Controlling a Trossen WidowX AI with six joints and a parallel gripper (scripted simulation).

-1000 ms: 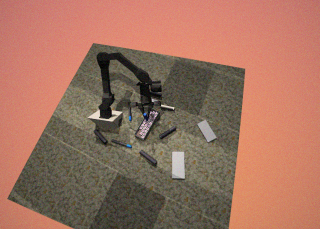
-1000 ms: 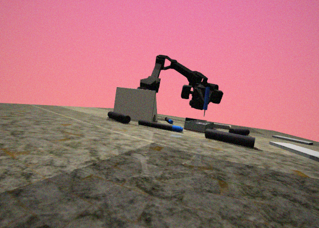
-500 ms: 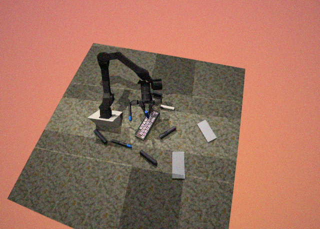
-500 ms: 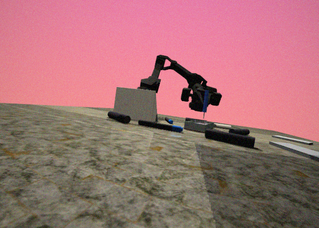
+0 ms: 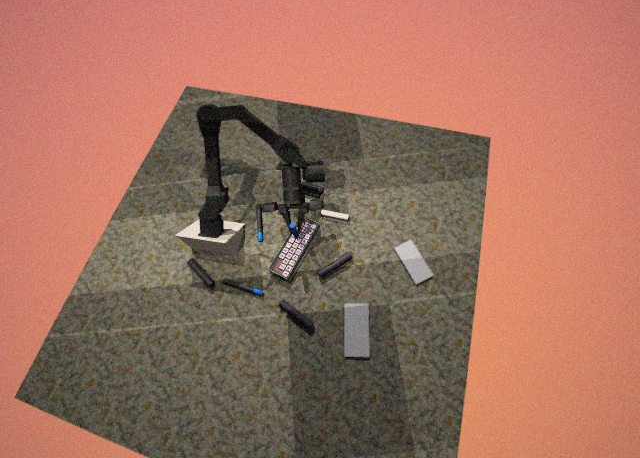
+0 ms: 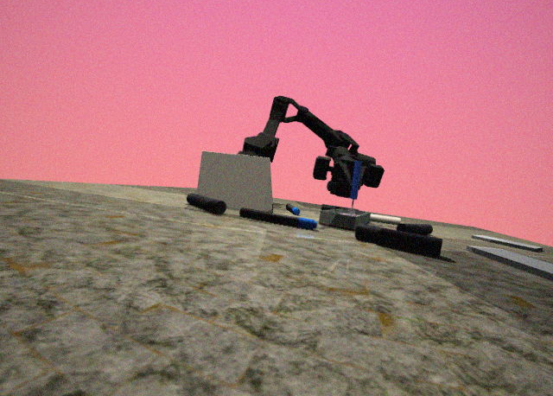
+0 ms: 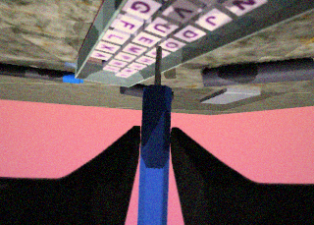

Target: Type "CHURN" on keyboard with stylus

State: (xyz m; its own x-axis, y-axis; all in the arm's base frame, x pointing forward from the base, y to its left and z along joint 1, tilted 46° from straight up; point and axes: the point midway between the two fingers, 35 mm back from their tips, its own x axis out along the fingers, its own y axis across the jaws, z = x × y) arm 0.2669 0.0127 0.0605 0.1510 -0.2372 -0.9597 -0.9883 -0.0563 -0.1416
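My gripper tip is now 110 mm short of the white cylinder, 110 mm to the right of it and 70 mm above it. Round my gripper tip: grey block: 10 mm ahead, 150 mm to the left, 80 mm below; blue stylus: 10 mm below.
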